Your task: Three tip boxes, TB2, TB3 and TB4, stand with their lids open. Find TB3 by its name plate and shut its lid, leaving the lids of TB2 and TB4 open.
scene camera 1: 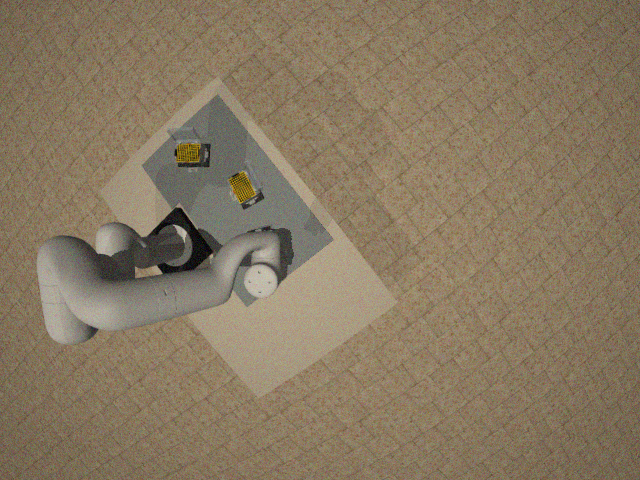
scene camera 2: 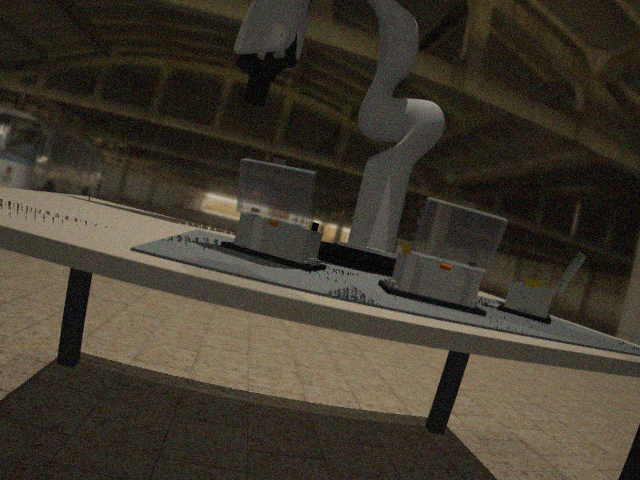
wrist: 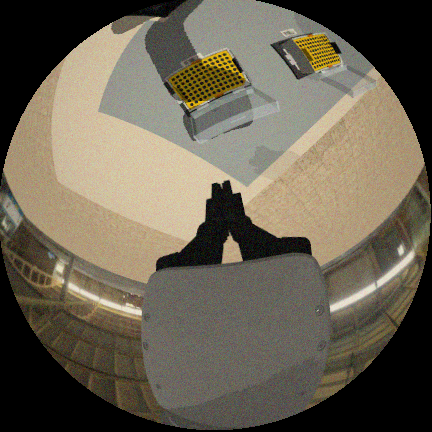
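Note:
TB3 [scene camera 2: 276, 237] [wrist: 207, 80] is a grey box with a yellow perforated tip rack; its clear lid [scene camera 2: 276, 187] [wrist: 222, 117] stands open. The arm hides most of it in scene camera 1. TB4 [scene camera 1: 242, 187] [scene camera 2: 439, 279] [wrist: 318, 52] has its lid [scene camera 2: 462, 229] [wrist: 350, 81] open. TB2 [scene camera 1: 187, 153] [scene camera 2: 529, 297] stands farther off with its lid [scene camera 1: 185, 135] [scene camera 2: 569, 271] open. The name plates are too small or shaded to read. My gripper [scene camera 2: 256, 100] [wrist: 223, 192] is shut and empty, above the height of TB3's lid and on its lid side in the wrist view.
The boxes stand on a grey mat [scene camera 1: 211, 198] [scene camera 2: 175, 253] [wrist: 135, 95] on a beige table [scene camera 1: 310, 330] [scene camera 2: 77, 217] [wrist: 85, 150]. The arm's black base plate [scene camera 1: 199, 248] lies beside the mat. TB4 stands between TB3 and TB2.

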